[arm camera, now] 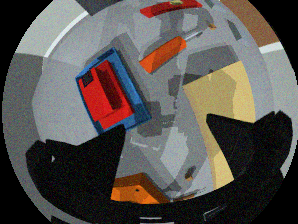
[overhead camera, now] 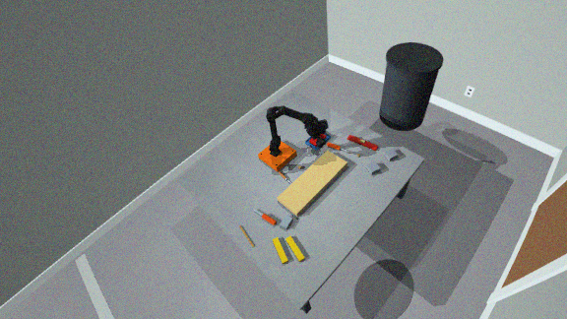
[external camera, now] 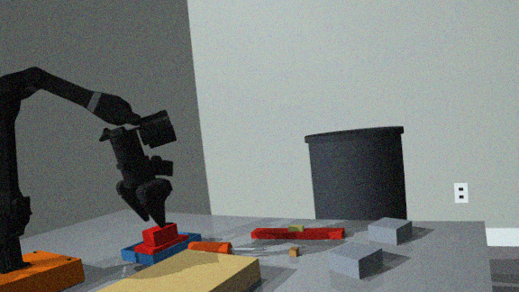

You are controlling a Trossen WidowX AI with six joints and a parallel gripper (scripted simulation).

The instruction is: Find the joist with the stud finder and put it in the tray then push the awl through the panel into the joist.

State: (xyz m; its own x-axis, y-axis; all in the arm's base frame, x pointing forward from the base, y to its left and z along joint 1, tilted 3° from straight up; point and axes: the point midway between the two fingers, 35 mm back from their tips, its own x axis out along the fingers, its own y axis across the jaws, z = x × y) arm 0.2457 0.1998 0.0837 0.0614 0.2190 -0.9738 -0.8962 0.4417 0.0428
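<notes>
Now: the awl 60 mm behind my gripper tip, 330 mm to the right of it and 90 mm below it. From my gripper tip the other things lie so: blue tray (70 mm behind, 90 mm to the left, 80 mm below); then red stud finder (70 mm behind, 100 mm to the left, 50 mm below); then red level (230 mm ahead, 240 mm to the left, 80 mm below).
</notes>
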